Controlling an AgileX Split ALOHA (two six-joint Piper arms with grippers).
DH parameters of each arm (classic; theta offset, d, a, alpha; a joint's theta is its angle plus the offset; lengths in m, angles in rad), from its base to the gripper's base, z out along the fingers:
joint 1: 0 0.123 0 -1.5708
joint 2: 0.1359 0 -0.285 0
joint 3: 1.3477 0 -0.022 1.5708
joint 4: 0 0.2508 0 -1.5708
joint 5: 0 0 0.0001 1.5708
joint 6: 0 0.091 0 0
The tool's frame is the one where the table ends.
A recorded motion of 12 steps. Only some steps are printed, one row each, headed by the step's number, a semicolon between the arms.
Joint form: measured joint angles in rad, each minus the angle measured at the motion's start. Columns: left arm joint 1, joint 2, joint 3, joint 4, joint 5, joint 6; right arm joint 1, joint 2, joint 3, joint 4, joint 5, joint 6.
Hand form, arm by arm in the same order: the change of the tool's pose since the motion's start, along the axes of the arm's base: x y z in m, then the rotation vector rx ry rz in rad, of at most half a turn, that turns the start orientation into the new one. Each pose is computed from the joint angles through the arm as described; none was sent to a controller.
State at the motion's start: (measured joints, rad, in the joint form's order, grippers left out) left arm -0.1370 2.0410 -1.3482 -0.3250 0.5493 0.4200; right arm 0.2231 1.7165 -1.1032 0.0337 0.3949 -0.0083
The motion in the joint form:
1: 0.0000 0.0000 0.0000 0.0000 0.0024 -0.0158; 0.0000 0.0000 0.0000 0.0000 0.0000 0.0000
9: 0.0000 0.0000 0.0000 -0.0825 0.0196 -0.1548; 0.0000 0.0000 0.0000 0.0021 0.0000 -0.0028
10: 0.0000 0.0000 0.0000 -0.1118 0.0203 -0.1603; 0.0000 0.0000 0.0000 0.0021 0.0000 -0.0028
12: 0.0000 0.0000 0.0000 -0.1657 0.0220 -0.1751; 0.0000 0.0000 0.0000 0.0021 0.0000 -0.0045
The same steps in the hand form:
1: -0.0002 0.0000 -0.0001 -0.0063 0.0058 0.0135; 0.0000 0.0000 0.0000 0.0000 0.0000 0.0000
9: -0.0013 -0.0041 0.0006 -0.1282 0.0659 0.1790; 0.0000 0.0001 0.0000 0.0001 0.0000 0.0012
10: -0.0012 -0.0055 0.0010 -0.1544 0.0723 0.1998; 0.0000 0.0001 0.0000 0.0001 0.0000 0.0012
12: -0.0010 -0.0080 0.0019 -0.2044 0.0860 0.2420; 0.0000 0.0001 0.0000 -0.0009 -0.0003 0.0025

